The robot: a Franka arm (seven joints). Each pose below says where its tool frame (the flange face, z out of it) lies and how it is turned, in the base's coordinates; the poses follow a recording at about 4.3 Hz.
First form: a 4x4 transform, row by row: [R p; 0 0 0 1], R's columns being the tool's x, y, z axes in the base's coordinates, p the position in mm. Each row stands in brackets.
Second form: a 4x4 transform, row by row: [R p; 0 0 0 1], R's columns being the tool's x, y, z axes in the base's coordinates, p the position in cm. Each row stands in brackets. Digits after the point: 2 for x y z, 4 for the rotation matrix.
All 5 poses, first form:
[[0.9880, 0.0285, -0.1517, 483.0], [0.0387, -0.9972, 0.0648, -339.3], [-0.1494, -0.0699, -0.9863, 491.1], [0, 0, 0, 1]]
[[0.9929, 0.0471, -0.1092, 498.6], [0.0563, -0.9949, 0.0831, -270.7], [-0.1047, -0.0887, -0.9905, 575.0], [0, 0, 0, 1]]
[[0.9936, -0.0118, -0.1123, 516.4], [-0.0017, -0.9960, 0.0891, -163.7], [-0.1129, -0.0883, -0.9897, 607.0], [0, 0, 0, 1]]
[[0.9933, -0.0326, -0.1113, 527.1], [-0.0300, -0.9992, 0.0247, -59.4], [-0.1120, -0.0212, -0.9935, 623.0], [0, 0, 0, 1]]
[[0.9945, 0.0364, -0.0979, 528.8], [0.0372, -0.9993, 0.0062, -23.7], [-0.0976, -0.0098, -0.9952, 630.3], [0, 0, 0, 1]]
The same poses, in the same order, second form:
[[0.9880, 0.0285, -0.1517, 48.30], [0.0387, -0.9972, 0.0648, -33.93], [-0.1494, -0.0699, -0.9863, 49.11], [0, 0, 0, 1]]
[[0.9929, 0.0471, -0.1092, 49.86], [0.0563, -0.9949, 0.0831, -27.07], [-0.1047, -0.0887, -0.9905, 57.50], [0, 0, 0, 1]]
[[0.9936, -0.0118, -0.1123, 51.64], [-0.0017, -0.9960, 0.0891, -16.37], [-0.1129, -0.0883, -0.9897, 60.70], [0, 0, 0, 1]]
[[0.9933, -0.0326, -0.1113, 52.71], [-0.0300, -0.9992, 0.0247, -5.94], [-0.1120, -0.0212, -0.9935, 62.30], [0, 0, 0, 1]]
[[0.9945, 0.0364, -0.0979, 52.88], [0.0372, -0.9993, 0.0062, -2.37], [-0.0976, -0.0098, -0.9952, 63.03], [0, 0, 0, 1]]

